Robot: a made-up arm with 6 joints.
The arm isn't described. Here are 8 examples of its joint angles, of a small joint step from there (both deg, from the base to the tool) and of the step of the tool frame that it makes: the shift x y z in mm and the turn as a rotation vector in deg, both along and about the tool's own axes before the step.
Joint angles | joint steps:
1: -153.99 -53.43 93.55 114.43 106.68 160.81 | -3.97 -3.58 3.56 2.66 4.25 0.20
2: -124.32 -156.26 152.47 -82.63 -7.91 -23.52 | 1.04 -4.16 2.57 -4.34 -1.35 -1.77
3: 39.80 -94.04 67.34 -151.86 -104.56 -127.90 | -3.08 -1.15 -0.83 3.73 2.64 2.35
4: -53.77 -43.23 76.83 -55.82 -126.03 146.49 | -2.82 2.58 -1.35 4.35 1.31 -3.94
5: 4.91 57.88 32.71 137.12 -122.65 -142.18 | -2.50 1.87 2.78 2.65 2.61 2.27
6: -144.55 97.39 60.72 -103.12 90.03 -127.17 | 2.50 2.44 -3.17 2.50 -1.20 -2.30
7: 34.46 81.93 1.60 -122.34 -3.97 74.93 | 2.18 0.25 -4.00 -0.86 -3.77 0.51
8: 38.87 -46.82 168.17 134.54 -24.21 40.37 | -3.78 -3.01 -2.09 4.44 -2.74 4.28
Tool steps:
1: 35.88 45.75 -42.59 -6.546 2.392 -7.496
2: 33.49 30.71 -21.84 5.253 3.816 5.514
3: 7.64 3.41 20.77 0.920 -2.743 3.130
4: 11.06 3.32 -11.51 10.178 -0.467 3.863
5: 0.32 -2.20 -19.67 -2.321 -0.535 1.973
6: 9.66 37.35 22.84 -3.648 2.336 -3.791
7: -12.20 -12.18 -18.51 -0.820 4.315 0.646
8: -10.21 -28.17 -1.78 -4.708 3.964 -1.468
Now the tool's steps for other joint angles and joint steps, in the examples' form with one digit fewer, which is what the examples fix.
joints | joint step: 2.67 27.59 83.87 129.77 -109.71 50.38 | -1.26 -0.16 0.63 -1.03 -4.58 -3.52
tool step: 6.3 -5.3 2.4 4.45 3.25 3.84
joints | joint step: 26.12 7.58 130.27 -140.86 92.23 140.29 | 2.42 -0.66 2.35 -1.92 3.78 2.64
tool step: -18.4 -6.4 21.7 0.70 4.32 1.69
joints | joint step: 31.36 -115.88 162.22 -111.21 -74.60 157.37 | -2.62 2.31 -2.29 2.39 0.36 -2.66
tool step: -0.1 29.1 8.8 7.02 1.46 -0.62
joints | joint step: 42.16 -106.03 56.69 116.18 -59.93 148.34 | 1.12 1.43 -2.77 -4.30 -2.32 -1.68
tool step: 12.4 -28.2 5.3 -0.74 -4.71 -4.20
